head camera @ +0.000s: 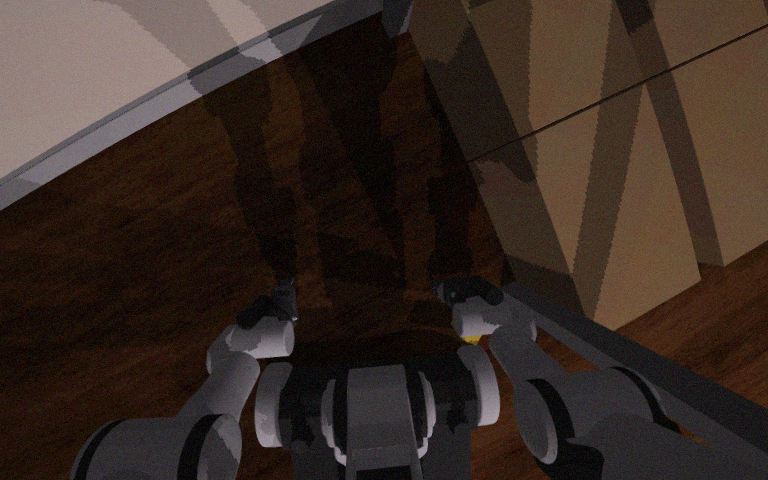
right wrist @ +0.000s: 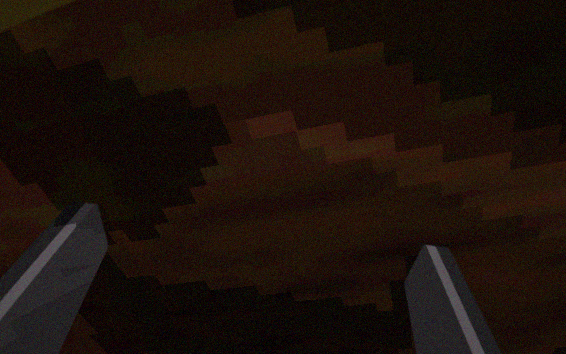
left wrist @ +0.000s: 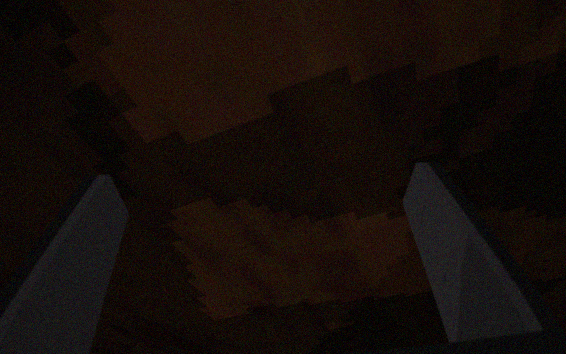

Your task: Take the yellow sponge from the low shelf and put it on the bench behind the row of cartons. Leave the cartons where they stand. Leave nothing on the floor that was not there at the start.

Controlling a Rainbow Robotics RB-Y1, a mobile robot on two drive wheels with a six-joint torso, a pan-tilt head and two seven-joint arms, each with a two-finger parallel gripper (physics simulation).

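Places are measured from the robot's base along level axes (x back, y down, z right), in centimetres.
Where they show: left gripper, fingertip midpoint: [head camera: 292, 297] [left wrist: 265, 188]; right gripper, fingertip midpoint: [head camera: 449, 282] [right wrist: 259, 245].
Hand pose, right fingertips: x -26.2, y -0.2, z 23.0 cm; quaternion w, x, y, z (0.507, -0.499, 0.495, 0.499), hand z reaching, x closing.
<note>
Things, the pixels of their top centre, and the offset from my right fingertips. "*": a spot on its surface instead. Level surfaces: height alone.
- small yellow patch, surface spot: [head camera: 471, 340] * dx +13.4, dy -10.0, dz +2.5 cm
- yellow surface, surface spot: [right wrist: 25, 9] * dx +7.6, dy -4.0, dz +2.8 cm
- Wood floor, surface height: dy +0.1 cm
A small yellow patch [head camera: 471, 340], seemingly part of the sponge, shows beside the right forearm in the head view. The arm hides the rest, and what it rests on cannot be told. A yellow surface [right wrist: 25, 9] also shows at the top left corner of the right wrist view. My right gripper [head camera: 438, 288] [right wrist: 259, 245] is open and empty, above dark wood floor. My left gripper [head camera: 288, 283] [left wrist: 265, 188] is open and empty, also above the floor. Large tan cartons [head camera: 640, 226] stand at the right of the head view, close ahead of the right gripper.
A pale, broad surface [head camera: 73, 73] with a grey edge lies at the upper left. A dark grey post or panel [head camera: 396, 16] stands at the top, between it and the cartons. A long dark grey bar [head camera: 651, 345] runs beside the right arm to the lower right. Wood floor [head camera: 141, 226] lies between.
</note>
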